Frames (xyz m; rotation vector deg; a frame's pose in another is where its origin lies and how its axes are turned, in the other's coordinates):
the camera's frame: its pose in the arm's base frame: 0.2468 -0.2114 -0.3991 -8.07 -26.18 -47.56
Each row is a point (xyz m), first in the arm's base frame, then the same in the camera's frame.
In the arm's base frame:
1: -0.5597 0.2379 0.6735
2: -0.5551 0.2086 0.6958
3: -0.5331 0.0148 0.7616
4: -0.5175 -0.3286 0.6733
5: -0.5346 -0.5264 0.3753
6: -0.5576 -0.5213 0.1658
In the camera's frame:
1: -0.2998 -0.2345 1.3630
2: -0.2673 -0.2496 1.3728
3: -0.0937 -0.3599 1.3669
4: 0.1094 -0.5840 1.1811
5: 0.1013 -0.7460 0.8618
6: -0.0087 -0.7711 0.6838

